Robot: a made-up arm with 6 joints.
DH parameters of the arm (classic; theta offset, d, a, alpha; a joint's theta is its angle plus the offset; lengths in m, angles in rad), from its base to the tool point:
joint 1: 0 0.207 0 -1.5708
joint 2: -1.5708 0 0.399 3.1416
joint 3: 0 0 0 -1.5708
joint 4: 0 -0.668 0 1.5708
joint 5: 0 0.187 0 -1.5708
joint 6: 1.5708 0 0 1.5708
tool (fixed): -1.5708 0 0 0
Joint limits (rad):
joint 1: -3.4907..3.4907
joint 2: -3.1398..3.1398
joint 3: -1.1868..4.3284
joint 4: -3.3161..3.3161
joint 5: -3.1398..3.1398
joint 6: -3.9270..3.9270
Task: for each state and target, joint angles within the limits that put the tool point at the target. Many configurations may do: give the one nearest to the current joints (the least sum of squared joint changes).
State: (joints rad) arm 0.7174 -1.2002 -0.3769 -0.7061 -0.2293 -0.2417
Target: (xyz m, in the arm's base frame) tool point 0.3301 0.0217 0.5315
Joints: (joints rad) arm 0.5114 -1.1369 -0.7248 -0.7032 -0.2293 -0.2417
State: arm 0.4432 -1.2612 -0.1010 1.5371 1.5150 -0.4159
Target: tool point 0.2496 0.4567 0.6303
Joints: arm 1.0014 -0.4421 -0.6196 1.7646 1.5150 -0.4159
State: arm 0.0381 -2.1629 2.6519 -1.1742 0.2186 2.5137
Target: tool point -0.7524 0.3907 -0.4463
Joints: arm -0.5316 -1.9630 2.2529 -1.3301 0.2186 2.5137
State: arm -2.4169 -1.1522 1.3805 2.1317 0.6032 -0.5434
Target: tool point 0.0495 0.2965 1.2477
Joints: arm -1.6743 -0.4535 1.0272 1.6704 0.6032 -0.5434
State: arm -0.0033 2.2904 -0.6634 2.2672 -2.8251 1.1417
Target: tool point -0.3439 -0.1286 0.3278
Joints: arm 0.8912 2.8133 -1.1868 3.0835 -2.8251 1.1417
